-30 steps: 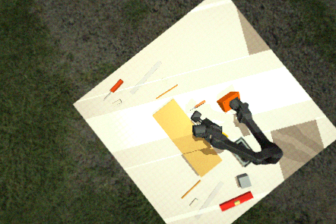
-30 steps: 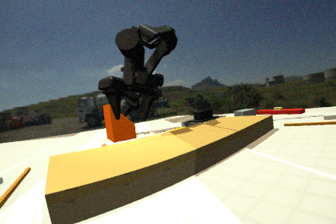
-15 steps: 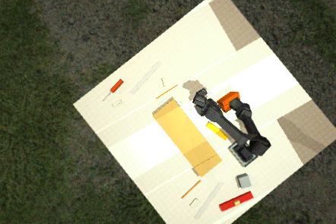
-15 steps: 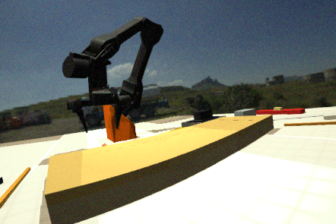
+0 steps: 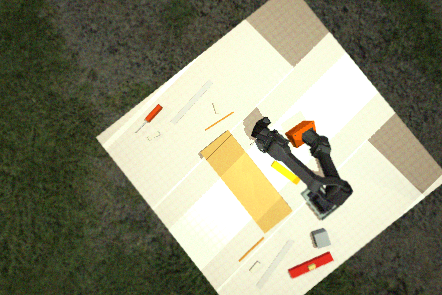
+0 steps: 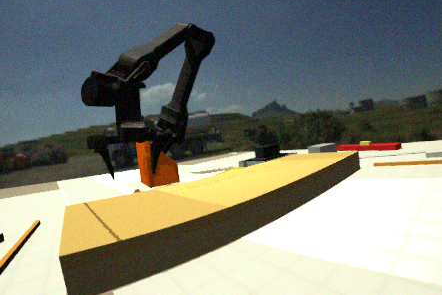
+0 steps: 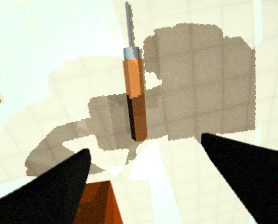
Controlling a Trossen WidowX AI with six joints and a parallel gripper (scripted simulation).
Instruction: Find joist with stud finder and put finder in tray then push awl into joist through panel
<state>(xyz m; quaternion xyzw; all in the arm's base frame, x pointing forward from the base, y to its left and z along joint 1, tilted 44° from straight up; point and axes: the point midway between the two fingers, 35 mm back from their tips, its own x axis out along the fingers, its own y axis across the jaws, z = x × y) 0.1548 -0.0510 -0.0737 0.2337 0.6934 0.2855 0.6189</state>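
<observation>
Right now my gripper tip is 60 mm short of the awl and 40 mm above it. Also, from my gripper tip: yellow bar 20 mm ahead, 220 mm to the left, 40 mm below; then pale teal tray 60 mm behind, 430 mm to the left, 30 mm below; then stud finder 60 mm behind, 440 mm to the left.
</observation>
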